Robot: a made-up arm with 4 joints.
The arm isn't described. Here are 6 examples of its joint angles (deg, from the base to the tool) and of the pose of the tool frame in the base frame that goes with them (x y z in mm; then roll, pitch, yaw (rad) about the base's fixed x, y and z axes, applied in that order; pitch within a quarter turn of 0, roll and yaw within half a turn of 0).
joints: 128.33 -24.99 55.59 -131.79
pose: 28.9 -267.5 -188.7 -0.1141 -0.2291 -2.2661
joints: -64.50 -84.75 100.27 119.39
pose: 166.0 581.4 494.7 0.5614 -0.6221 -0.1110
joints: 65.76 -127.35 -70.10 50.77
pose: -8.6 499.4 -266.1 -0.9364 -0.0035 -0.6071
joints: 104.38 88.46 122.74 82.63
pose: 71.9 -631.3 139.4 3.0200 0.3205 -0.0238
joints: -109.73 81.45 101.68 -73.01
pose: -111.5 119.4 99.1 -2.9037 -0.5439 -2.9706
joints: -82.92 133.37 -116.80 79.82
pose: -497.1 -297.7 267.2 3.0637 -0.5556 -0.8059
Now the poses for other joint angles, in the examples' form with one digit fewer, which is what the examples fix.
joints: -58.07 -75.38 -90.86 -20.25
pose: -1 75 752 1.063 0.522 2.846
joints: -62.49 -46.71 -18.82 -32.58
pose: -107 174 341 -0.670 1.247 0.768
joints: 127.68 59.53 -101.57 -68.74
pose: 280 13 -13 3.079 0.741 2.403
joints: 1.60 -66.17 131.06 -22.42
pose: 210 -74 703 0.603 -0.736 -2.718
